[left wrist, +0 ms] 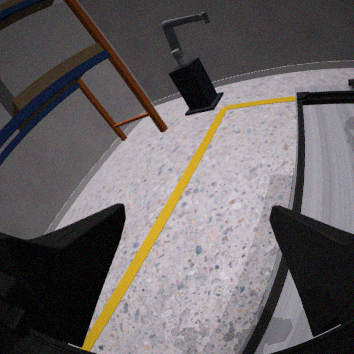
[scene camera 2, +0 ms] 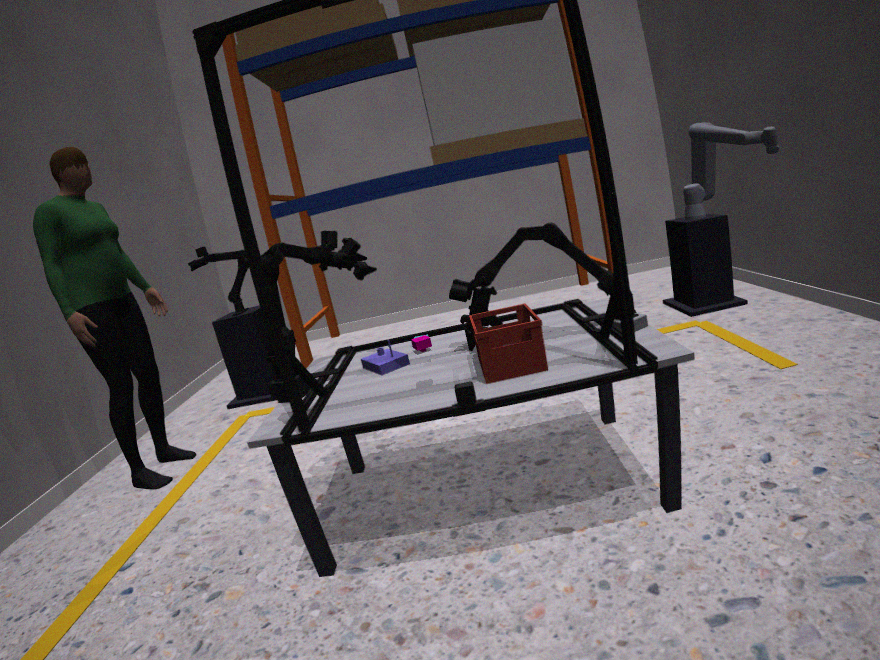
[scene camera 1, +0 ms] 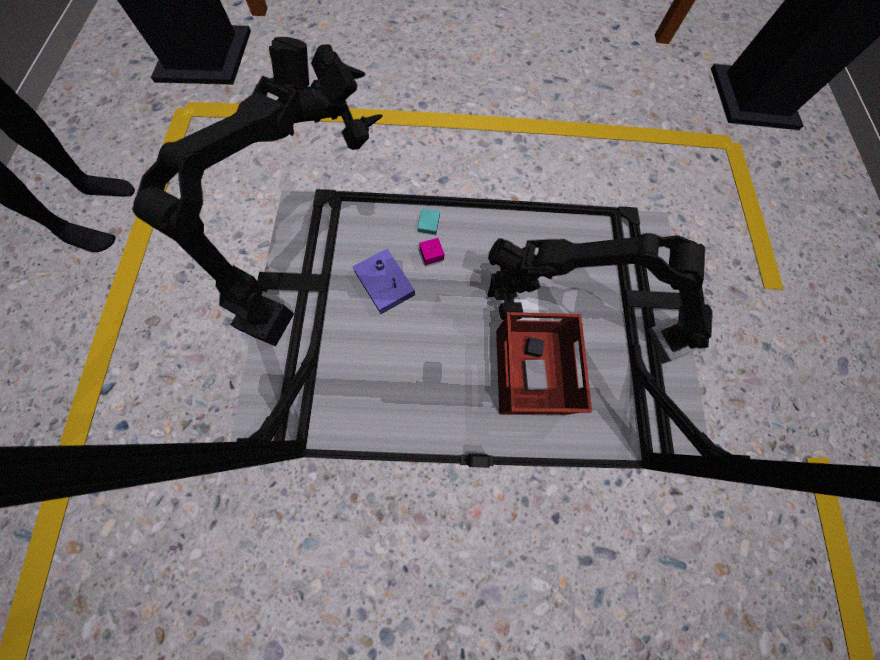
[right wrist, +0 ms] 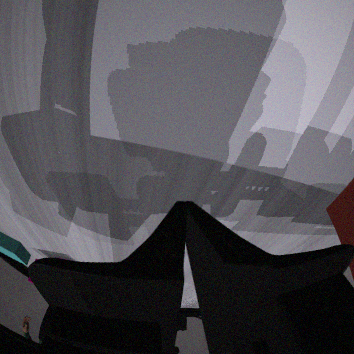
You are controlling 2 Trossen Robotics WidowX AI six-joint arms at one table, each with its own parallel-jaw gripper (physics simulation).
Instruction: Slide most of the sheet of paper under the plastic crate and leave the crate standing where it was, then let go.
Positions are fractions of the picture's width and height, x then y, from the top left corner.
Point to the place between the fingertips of my left gripper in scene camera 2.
0.42,0.40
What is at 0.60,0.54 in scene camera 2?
A red plastic crate.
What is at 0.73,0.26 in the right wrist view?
A white sheet of paper.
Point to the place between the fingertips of my left gripper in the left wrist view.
At 0.57,0.60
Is my right gripper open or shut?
Shut.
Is my left gripper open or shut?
Open.
